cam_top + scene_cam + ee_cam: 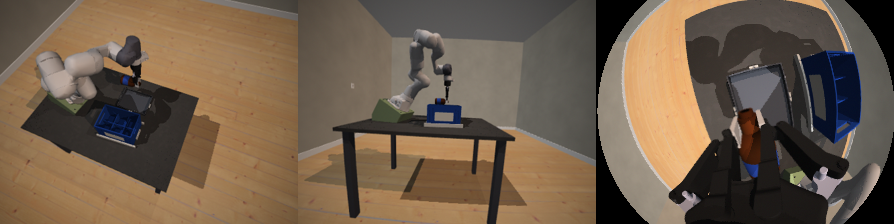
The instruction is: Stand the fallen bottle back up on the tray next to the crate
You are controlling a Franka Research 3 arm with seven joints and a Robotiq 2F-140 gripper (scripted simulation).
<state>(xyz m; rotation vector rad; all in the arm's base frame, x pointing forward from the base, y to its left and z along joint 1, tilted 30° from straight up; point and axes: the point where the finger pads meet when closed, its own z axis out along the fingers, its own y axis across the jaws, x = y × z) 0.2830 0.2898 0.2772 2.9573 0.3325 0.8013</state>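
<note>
Right now the brown bottle is 5 cm behind my hand, 1 cm to the right of it and 2 cm below it. The rest, counted from my hand: blue crate (4 cm ahead, 32 cm to the right, 13 cm below); dark tray (1 cm behind, 5 cm to the right, 21 cm below).
</note>
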